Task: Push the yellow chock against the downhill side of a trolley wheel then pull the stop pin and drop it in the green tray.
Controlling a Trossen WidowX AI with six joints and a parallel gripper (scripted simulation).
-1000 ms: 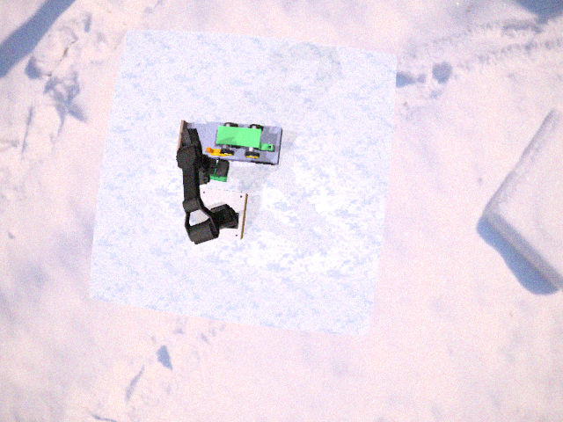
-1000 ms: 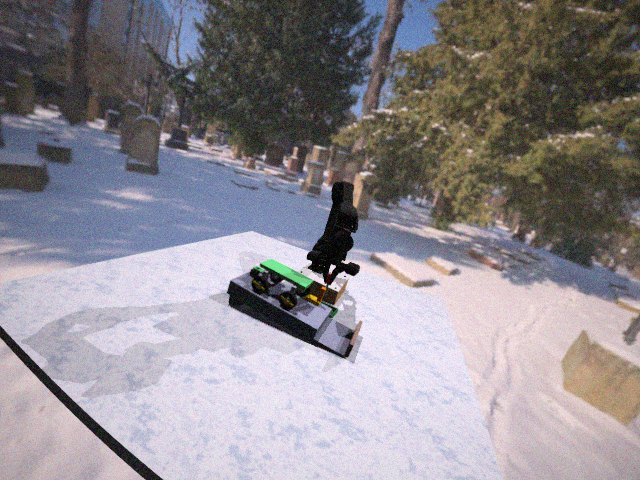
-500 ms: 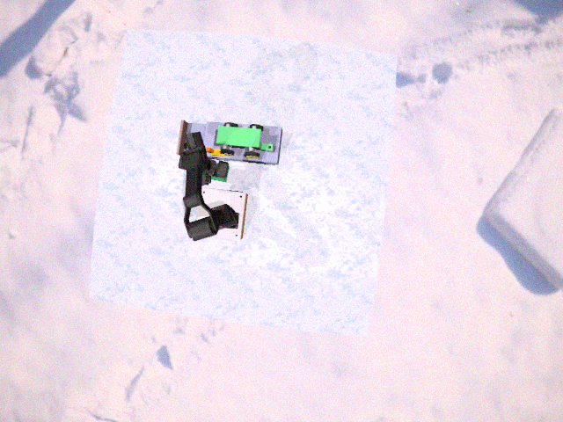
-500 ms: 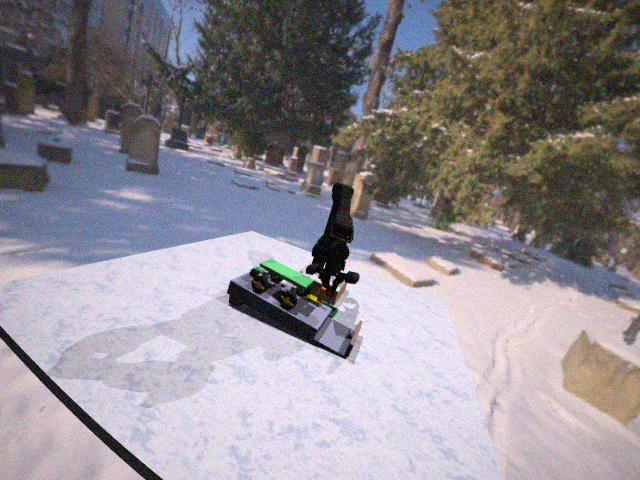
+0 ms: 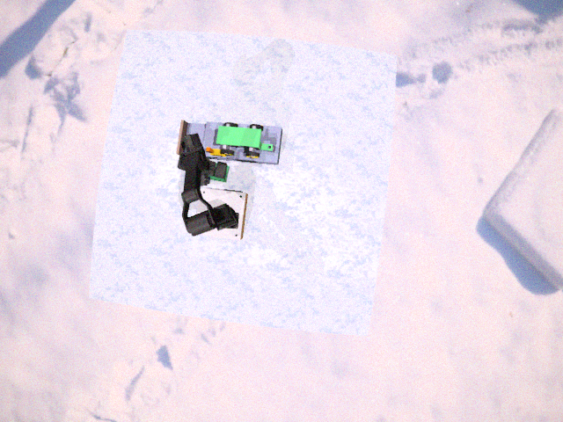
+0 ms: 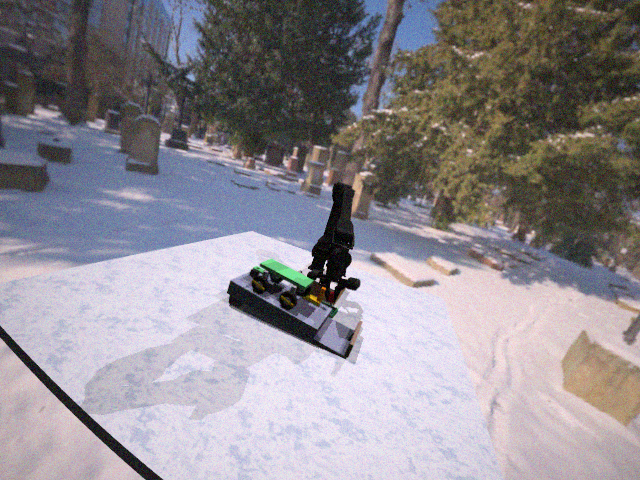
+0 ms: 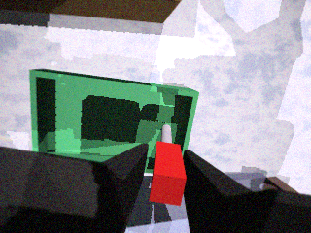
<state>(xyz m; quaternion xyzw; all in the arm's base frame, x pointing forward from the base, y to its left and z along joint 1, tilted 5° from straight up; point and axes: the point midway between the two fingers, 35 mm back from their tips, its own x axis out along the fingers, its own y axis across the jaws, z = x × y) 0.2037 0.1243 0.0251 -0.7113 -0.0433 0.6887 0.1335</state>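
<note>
The green tray lies 3 cm to the right of my gripper tip and 6 cm below it. Also, from my gripper tip: brown wooden board: 13 cm ahead, 12 cm to the left, 2 cm below; then yellow chock: 7 cm ahead, 5 cm to the right, 3 cm above; then stop pin: right at my gripper tip.
</note>
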